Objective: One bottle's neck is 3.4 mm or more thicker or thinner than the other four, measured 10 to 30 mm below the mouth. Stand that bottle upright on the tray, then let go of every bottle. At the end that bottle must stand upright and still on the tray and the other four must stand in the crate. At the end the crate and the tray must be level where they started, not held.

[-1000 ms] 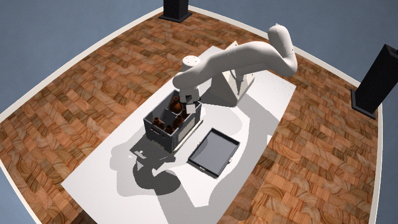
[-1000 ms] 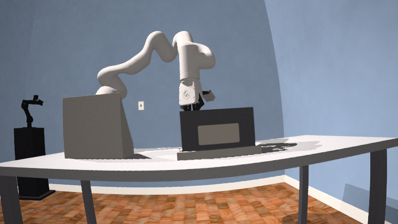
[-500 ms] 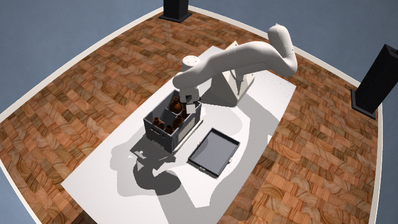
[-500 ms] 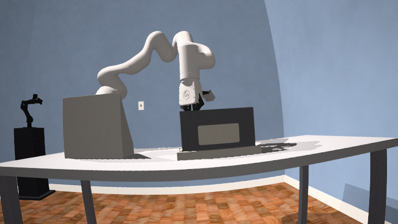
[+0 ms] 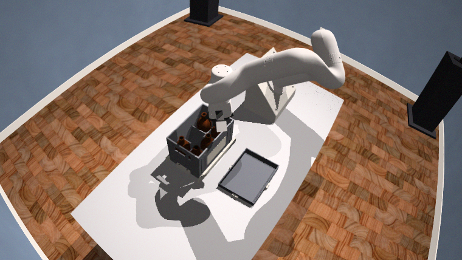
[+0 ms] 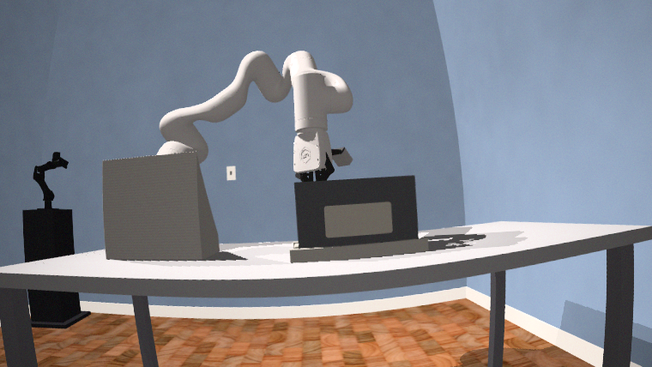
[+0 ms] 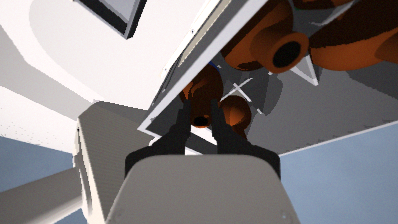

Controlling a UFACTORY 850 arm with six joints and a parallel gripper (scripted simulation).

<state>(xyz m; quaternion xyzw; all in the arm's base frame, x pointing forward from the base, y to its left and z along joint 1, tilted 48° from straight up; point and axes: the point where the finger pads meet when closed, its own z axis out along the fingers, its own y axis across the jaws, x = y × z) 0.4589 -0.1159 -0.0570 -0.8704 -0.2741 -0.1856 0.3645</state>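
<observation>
The bottle is 18 cm ahead of my hand, 2 cm to the right of it and 7 cm below it. Also, from my hand: dark grey crate 8 cm ahead, 5 cm to the right, 7 cm below; dark tray 10 cm ahead, 22 cm to the left, 15 cm below.
</observation>
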